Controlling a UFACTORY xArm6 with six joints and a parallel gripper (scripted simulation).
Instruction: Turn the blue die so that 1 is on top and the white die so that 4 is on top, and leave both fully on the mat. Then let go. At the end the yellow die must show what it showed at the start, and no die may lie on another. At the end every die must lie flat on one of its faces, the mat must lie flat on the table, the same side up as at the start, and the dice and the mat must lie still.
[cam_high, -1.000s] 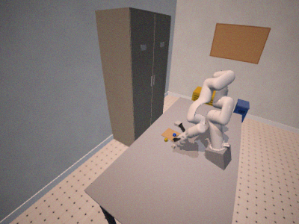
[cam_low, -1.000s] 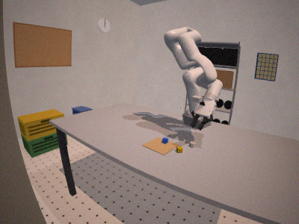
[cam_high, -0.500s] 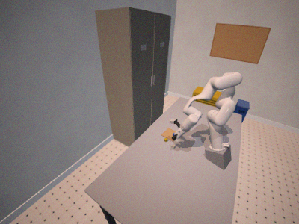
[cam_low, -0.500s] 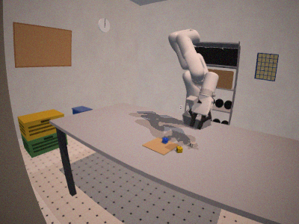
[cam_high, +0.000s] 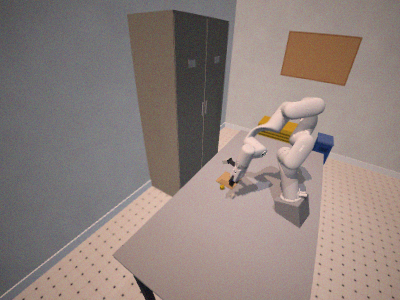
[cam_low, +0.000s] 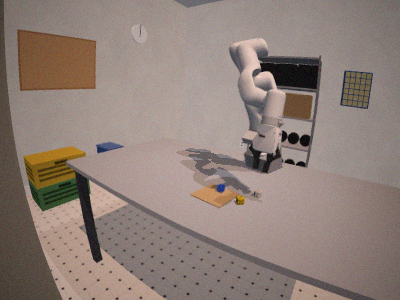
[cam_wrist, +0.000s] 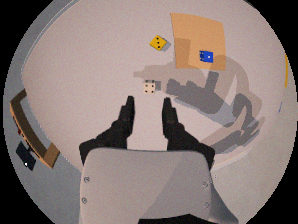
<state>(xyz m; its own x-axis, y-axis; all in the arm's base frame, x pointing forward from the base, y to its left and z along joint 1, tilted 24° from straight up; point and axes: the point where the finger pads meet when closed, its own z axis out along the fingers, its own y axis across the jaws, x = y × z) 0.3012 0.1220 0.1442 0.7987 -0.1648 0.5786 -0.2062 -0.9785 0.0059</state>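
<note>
The white die lies 1 cm behind my hand and 12 cm below it. The rest, counted from my hand: blue die 5 cm ahead, 14 cm to the right, 12 cm below; yellow die 9 cm ahead, 3 cm to the right, 12 cm below; tan mat 9 cm ahead, 14 cm to the right, 13 cm below.
</note>
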